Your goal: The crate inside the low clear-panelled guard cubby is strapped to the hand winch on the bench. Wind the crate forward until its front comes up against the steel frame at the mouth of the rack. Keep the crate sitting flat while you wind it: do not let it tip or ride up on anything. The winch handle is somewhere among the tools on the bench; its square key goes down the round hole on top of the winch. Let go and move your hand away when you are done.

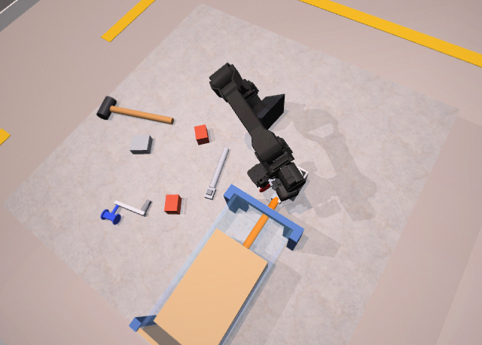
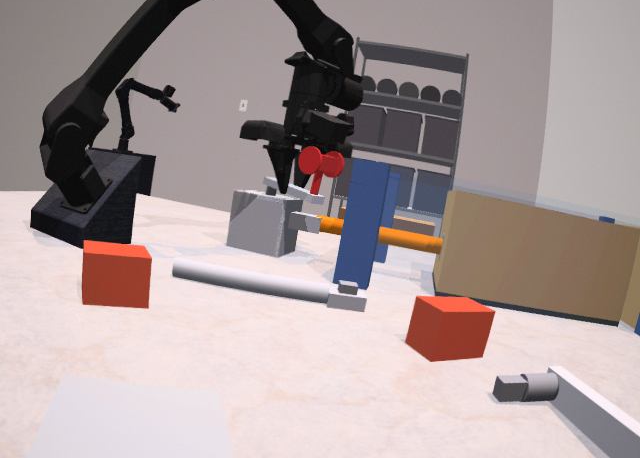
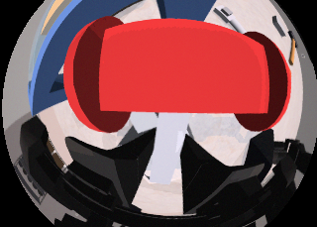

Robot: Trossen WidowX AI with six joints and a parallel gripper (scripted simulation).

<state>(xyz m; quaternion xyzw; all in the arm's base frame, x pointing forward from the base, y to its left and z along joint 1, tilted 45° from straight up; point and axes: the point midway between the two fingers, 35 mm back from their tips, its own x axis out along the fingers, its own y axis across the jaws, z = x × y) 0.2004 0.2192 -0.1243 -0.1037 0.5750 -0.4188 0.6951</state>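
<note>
The red knob is 50 mm ahead of my gripper tip, 30 mm to the right of it and 40 mm above it. Round my gripper tip: frame (110 mm ahead, 40 mm to the left, 10 mm above); grey winch (60 mm behind, 10 mm to the left, 60 mm below); crank handle (10 mm ahead, 10 mm to the right, 20 mm above).
</note>
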